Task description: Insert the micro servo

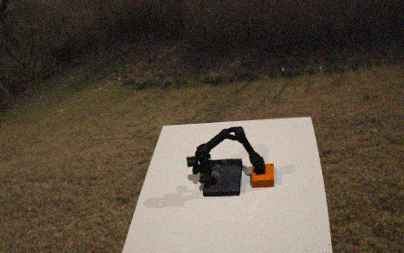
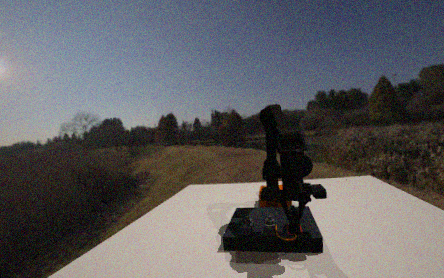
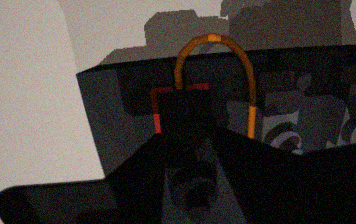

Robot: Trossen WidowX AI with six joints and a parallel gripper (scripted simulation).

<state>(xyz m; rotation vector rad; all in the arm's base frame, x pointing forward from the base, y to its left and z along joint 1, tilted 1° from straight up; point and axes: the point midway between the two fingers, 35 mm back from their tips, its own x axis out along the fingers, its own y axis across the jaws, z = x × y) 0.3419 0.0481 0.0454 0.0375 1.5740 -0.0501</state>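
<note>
Right now my gripper tip is 13 cm past the dark deck, 7 cm to the left of it and 6 cm above it.
</note>
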